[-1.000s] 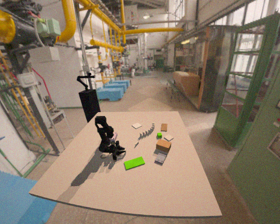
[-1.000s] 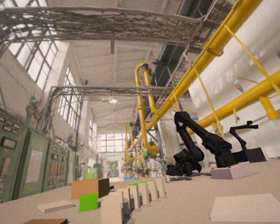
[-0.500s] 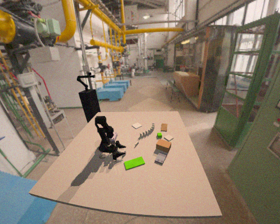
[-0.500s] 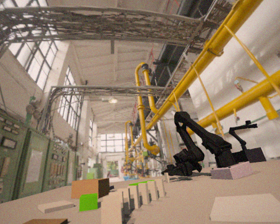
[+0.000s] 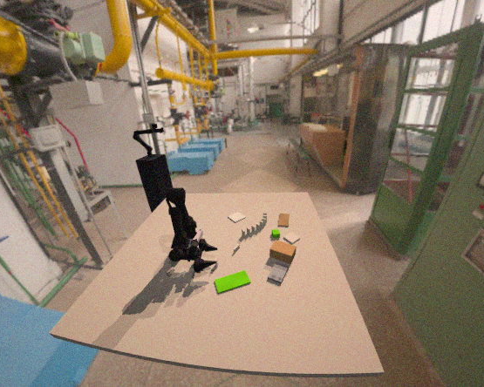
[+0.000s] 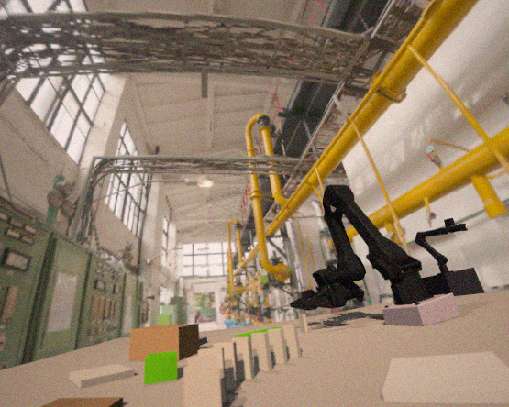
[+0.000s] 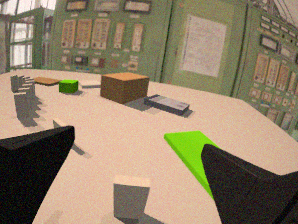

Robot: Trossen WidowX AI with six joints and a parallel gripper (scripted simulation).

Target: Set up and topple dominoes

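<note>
My gripper tip is now 100 mm short of the flat green block, 80 mm to the left of it and 70 mm above it. From my gripper tip the other things lie so: grey slab: 310 mm ahead, 20 mm to the left, 70 mm below; green cube: 260 mm ahead, 310 mm to the left, 60 mm below; brown box: 320 mm ahead, 140 mm to the left, 50 mm below.
</note>
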